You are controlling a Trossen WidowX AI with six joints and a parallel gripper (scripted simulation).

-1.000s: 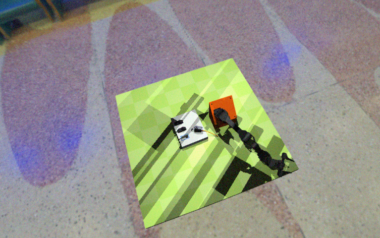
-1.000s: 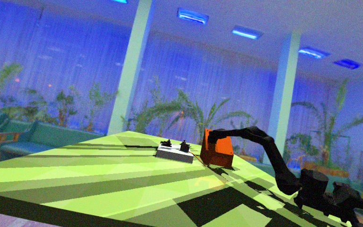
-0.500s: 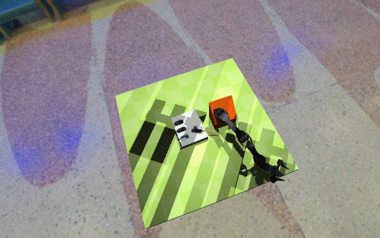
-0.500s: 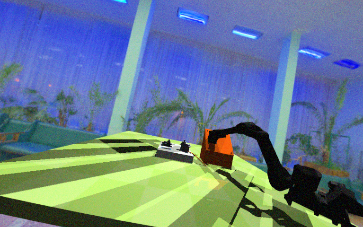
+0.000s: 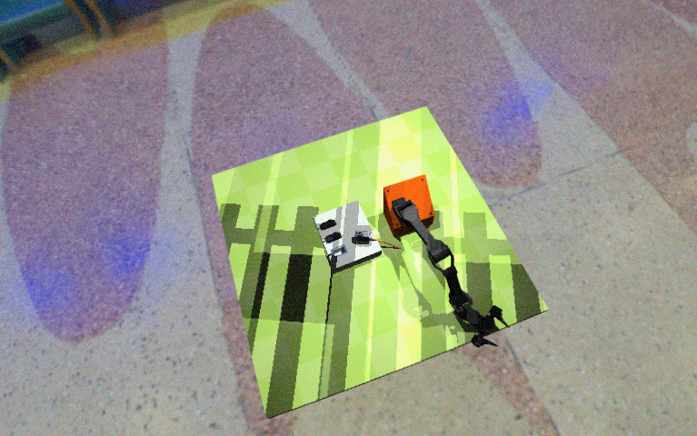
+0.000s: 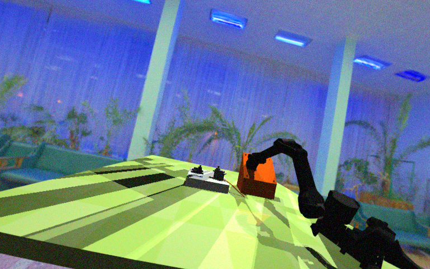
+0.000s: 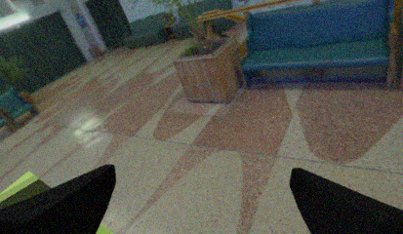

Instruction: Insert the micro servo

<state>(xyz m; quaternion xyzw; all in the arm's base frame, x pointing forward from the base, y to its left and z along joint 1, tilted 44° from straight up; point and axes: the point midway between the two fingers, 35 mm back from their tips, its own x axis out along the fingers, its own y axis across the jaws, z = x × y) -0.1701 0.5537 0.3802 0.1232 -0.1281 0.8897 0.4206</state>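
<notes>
My gripper tip is now 700 mm to the left of the white robot deck, 420 mm short of it and 20 mm above it.
</notes>
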